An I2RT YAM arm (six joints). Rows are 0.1 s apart.
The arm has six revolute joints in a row. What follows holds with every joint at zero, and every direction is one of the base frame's.
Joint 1 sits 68 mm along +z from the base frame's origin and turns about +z.
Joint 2 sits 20 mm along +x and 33.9 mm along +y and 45.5 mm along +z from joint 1 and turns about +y.
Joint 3 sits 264 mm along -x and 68.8 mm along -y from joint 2 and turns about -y.
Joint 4 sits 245 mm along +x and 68.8 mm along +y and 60 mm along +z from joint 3 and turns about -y.
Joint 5 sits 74 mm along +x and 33.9 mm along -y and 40.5 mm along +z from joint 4 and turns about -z.
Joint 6 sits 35.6 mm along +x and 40.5 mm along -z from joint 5 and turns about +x.
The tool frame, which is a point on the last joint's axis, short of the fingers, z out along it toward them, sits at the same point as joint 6; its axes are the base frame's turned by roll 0, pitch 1.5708 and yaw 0 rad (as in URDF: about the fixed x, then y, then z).
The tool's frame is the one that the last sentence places.
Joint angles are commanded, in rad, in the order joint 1, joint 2, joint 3, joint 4, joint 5, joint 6. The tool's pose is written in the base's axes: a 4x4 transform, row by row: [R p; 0 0 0 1], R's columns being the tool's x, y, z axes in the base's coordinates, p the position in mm. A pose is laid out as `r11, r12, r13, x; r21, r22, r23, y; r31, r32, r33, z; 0, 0, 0, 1`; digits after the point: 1 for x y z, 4 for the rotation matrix.
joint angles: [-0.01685, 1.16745, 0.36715, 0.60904, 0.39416, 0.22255]
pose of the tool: -0.0987, 0.4248, 0.8999, 234.7; 0.2055, 0.8935, -0.3993, -17.6; -0.9737, 0.1455, -0.1755, 202.0; 0, 0, 0, 1
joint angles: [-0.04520, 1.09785, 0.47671, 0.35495, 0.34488, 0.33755]
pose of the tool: -0.1260, 0.4346, 0.8918, 236.8; 0.3177, 0.8693, -0.3788, -22.8; -0.9398, 0.2356, -0.2476, 226.5; 0, 0, 0, 1
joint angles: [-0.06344, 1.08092, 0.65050, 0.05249, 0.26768, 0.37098]
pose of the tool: -0.2321, 0.4191, 0.8778, 243.1; 0.3651, 0.8740, -0.3208, -24.9; -0.9016, 0.2460, -0.3559, 258.8; 0, 0, 0, 1
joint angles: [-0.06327, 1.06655, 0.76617, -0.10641, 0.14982, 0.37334]
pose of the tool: -0.2950, 0.3296, 0.8969, 243.7; 0.3801, 0.9016, -0.2064, -20.8; -0.8767, 0.2800, -0.3912, 286.3; 0, 0, 0, 1
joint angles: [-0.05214, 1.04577, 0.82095, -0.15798, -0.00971, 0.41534]
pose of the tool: -0.3239, 0.1900, 0.9268, 241.2; 0.4209, 0.9063, -0.0386, -12.2; -0.8473, 0.3776, -0.3735, 304.9; 0, 0, 0, 1
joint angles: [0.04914, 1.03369, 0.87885, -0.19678, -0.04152, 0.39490]
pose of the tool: -0.3514, 0.0511, 0.9348, 238.8; 0.3676, 0.9259, 0.0875, 13.2; -0.8611, 0.3744, -0.3441, 324.1; 0, 0, 0, 1
